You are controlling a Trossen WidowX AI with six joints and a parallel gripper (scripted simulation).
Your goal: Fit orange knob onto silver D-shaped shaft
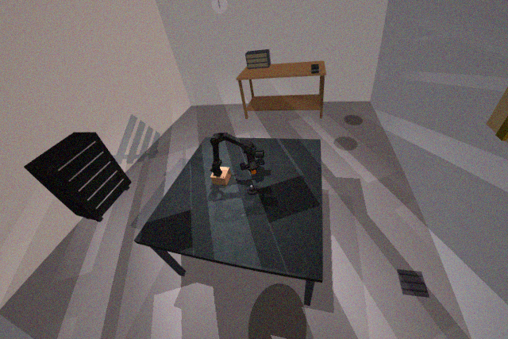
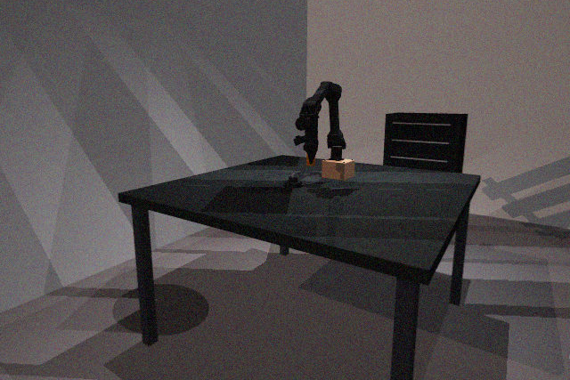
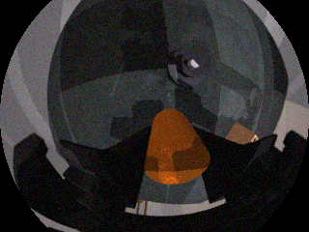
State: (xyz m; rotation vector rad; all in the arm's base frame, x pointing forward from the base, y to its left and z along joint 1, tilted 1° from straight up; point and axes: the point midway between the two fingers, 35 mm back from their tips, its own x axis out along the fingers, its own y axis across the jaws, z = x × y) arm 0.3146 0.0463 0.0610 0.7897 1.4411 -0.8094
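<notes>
My gripper tip is 100 mm to the left of the round pedestal and 90 mm above it. Also, from my gripper tip: orange knob: 30 mm above.
</notes>
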